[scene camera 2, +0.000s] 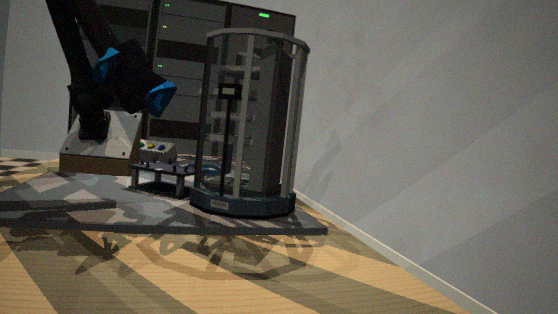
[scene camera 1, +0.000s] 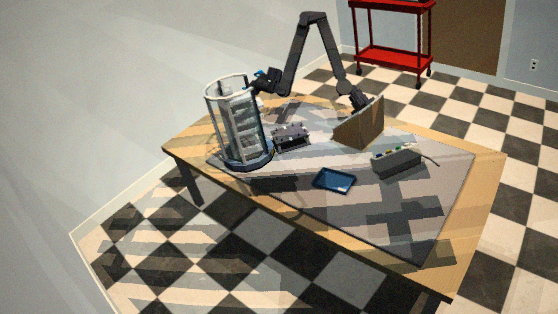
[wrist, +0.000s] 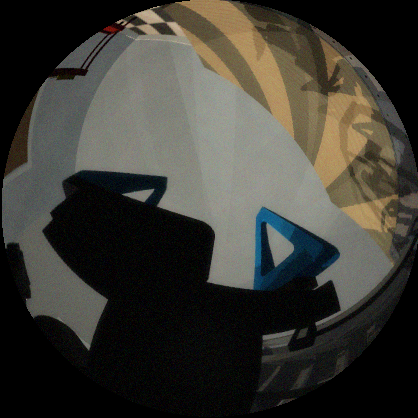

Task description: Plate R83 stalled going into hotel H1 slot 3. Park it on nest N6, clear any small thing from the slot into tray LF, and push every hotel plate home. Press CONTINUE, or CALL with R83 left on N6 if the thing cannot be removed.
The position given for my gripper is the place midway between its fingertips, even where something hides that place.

My gripper [scene camera 2: 121, 80] is open and holds nothing. I also see a glass-walled plate rack [scene camera 2: 253, 85] and a button box [scene camera 1: 392, 161].
My gripper is seen too in the wrist view [wrist: 213, 196]. The glass-walled plate rack shows as well in scene camera 1 [scene camera 1: 236, 119]. The button box shows as well in scene camera 2 [scene camera 2: 162, 151].
